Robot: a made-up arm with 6 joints. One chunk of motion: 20 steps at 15 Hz.
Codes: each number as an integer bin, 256 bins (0 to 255) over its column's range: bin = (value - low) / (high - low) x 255, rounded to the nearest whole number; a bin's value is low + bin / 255 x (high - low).
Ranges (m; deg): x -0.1..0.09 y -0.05..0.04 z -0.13..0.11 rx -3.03..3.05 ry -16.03..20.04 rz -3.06..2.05
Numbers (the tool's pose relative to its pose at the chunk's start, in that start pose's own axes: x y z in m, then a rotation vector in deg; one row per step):
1: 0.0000 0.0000 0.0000 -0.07 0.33 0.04
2: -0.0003 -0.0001 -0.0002 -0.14 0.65 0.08
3: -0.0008 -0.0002 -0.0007 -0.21 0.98 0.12
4: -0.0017 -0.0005 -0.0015 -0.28 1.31 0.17
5: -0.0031 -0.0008 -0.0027 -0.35 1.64 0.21
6: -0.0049 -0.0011 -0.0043 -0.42 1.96 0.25
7: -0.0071 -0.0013 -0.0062 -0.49 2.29 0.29
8: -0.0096 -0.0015 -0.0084 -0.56 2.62 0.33
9: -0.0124 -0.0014 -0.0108 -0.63 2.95 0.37
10: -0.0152 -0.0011 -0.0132 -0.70 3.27 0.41
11: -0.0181 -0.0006 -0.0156 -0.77 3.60 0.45
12: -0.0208 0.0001 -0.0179 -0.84 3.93 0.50
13: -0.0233 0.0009 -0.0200 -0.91 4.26 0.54
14: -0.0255 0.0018 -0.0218 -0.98 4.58 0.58
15: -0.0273 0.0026 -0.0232 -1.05 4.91 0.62
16: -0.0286 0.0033 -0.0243 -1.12 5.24 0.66
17: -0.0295 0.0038 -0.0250 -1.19 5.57 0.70
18: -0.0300 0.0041 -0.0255 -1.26 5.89 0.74
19: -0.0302 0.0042 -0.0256 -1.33 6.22 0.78
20: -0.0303 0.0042 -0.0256 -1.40 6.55 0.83
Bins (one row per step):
1: 134 142 138 124 116 155
2: 134 141 138 121 118 157
3: 133 141 137 118 120 159
4: 132 140 137 115 123 161
5: 130 139 135 112 125 163
6: 128 139 134 109 127 165
7: 125 138 132 107 130 167
8: 121 137 129 104 132 169
9: 118 138 127 101 134 171
10: 114 139 124 98 136 173
11: 110 140 122 95 139 175
12: 106 142 119 92 141 178
13: 103 144 117 89 143 180
14: 100 147 115 86 146 182
15: 98 149 113 83 148 184
16: 96 151 112 80 150 186
17: 95 152 112 77 153 188
18: 94 153 111 74 155 190
19: 94 154 111 71 157 192
20: 94 154 111 68 160 194

